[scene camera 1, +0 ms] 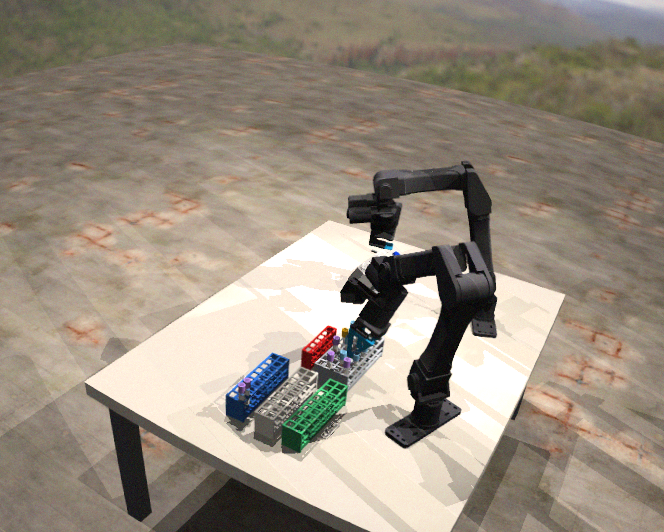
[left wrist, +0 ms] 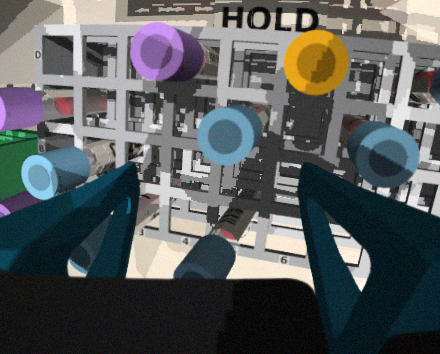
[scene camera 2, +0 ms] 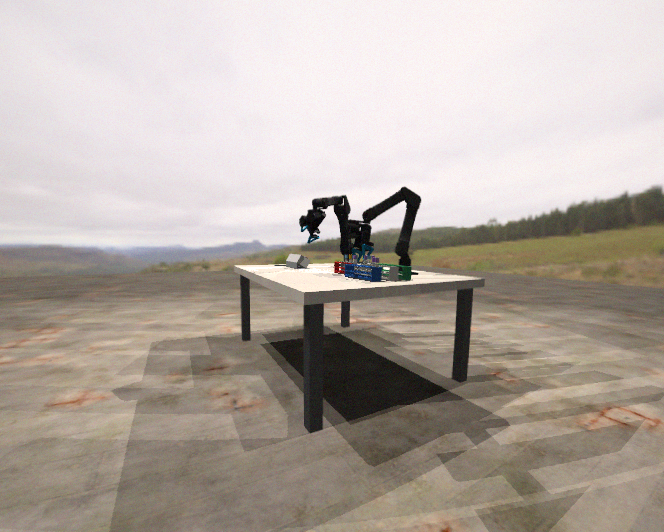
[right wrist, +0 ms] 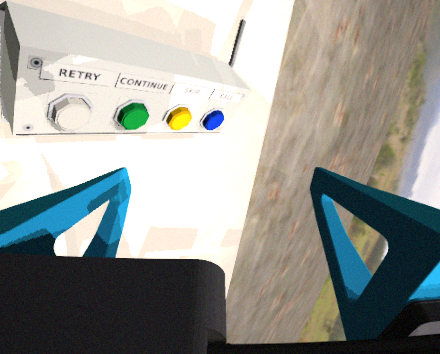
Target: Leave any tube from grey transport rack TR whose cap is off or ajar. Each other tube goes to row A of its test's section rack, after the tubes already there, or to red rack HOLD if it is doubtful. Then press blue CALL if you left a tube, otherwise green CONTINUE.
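Frame: origin at the left arm's base, x ahead, y left, z up, level; centimetres.
Seen in the pictures: left gripper, fingertip midpoint: [scene camera 1: 353,352] [left wrist: 218,175] [scene camera 2: 360,261]; right gripper, fingertip midpoint: [scene camera 1: 385,232] [scene camera 2: 304,237] [right wrist: 220,177]; left arm's base at its link origin: [scene camera 1: 424,422]; right arm's base at its link origin: [scene camera 1: 482,318].
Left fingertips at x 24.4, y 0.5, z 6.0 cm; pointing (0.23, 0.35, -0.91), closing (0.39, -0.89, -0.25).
Observation:
Offsets run from my left fingertips to a thing's top centre. "*": to the spot under its first point.
The grey transport rack {dx +1.3, dy -0.5, dz -0.3 cm} [scene camera 1: 332,377] [left wrist: 121,62] holds several tubes with purple, light blue and yellow caps. A yellow cap {dx +5.0, dy -1.5, dz +3.4 cm} [left wrist: 316,62] and a purple cap {dx +3.6, dy +2.6, dz +3.4 cm} [left wrist: 157,51] stand in its far row in the left wrist view. Light blue caps {dx +2.3, dy -0.1, dz +3.4 cm} [left wrist: 226,135] {dx +3.7, dy -4.2, dz +3.4 cm} [left wrist: 384,154] {dx -1.8, dy +5.3, dz +3.4 cm} [left wrist: 55,172] stand nearer. My left gripper [left wrist: 218,175] is open over the rack, with no tube between its fingertips. My right gripper [right wrist: 220,177] is open and empty, high above the table beside the button box. Green CONTINUE {dx +27.0, dy -37.3, dz +1.5 cm} [right wrist: 133,116] and blue CALL {dx +29.9, dy -46.9, dz +1.5 cm} [right wrist: 213,120] show on the box. The cap seating is hard to tell.
The red rack {dx +9.4, dy +2.6, dz -0.3 cm} [scene camera 1: 319,348] stands behind the grey one. A blue rack {dx +5.6, dy +24.3, dz -0.3 cm} [scene camera 1: 258,386] with purple-capped tubes, a pale rack {* dx -7.0, dy +31.1, dz -3.8 cm} [scene camera 1: 267,429] and a green rack {* dx -13.3, dy +29.1, dz -2.3 cm} [scene camera 1: 293,437] stand side by side. White RETRY {dx +25.6, dy -32.5, dz +1.5 cm} [right wrist: 71,115] and yellow SKIP {dx +28.4, dy -42.1, dz +1.5 cm} [right wrist: 179,118] are on the button box {dx +30.1, dy -39.0, dz +2.4 cm} [right wrist: 125,45].

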